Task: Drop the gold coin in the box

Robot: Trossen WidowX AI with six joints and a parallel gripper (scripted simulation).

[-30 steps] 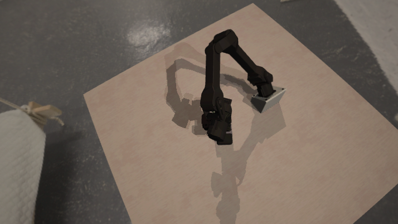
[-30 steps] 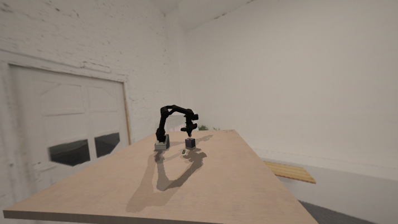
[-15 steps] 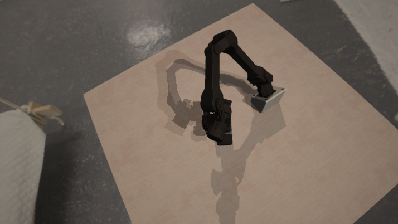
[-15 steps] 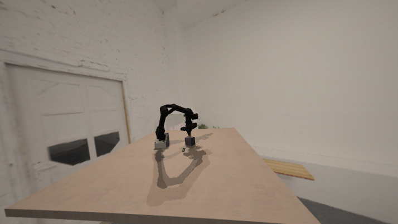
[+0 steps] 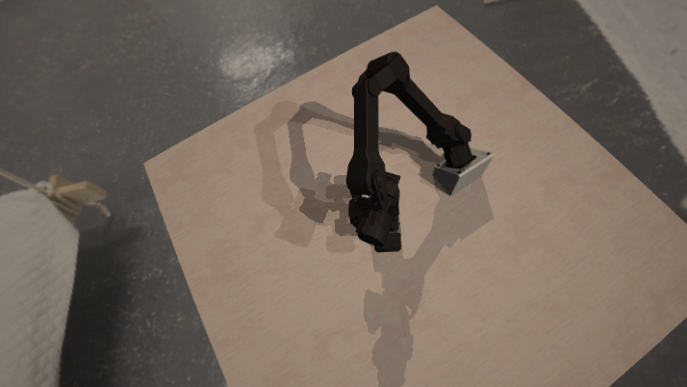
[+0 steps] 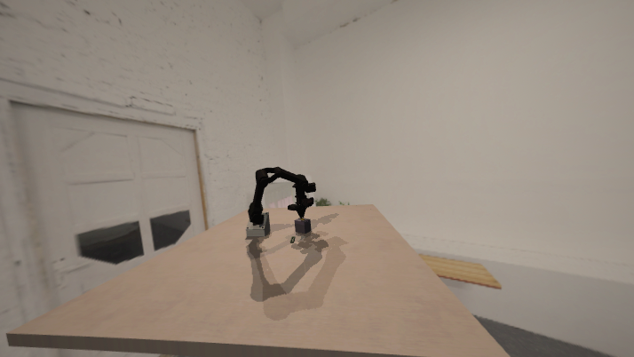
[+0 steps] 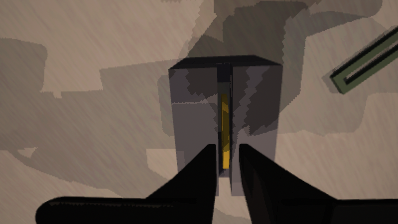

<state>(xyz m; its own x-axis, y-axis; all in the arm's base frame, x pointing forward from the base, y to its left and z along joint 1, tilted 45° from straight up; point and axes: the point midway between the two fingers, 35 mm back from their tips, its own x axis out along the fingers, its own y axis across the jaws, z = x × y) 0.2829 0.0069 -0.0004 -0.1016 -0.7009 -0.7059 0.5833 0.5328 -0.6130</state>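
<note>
My gripper tip is now 10 mm above the gold coin.
</note>
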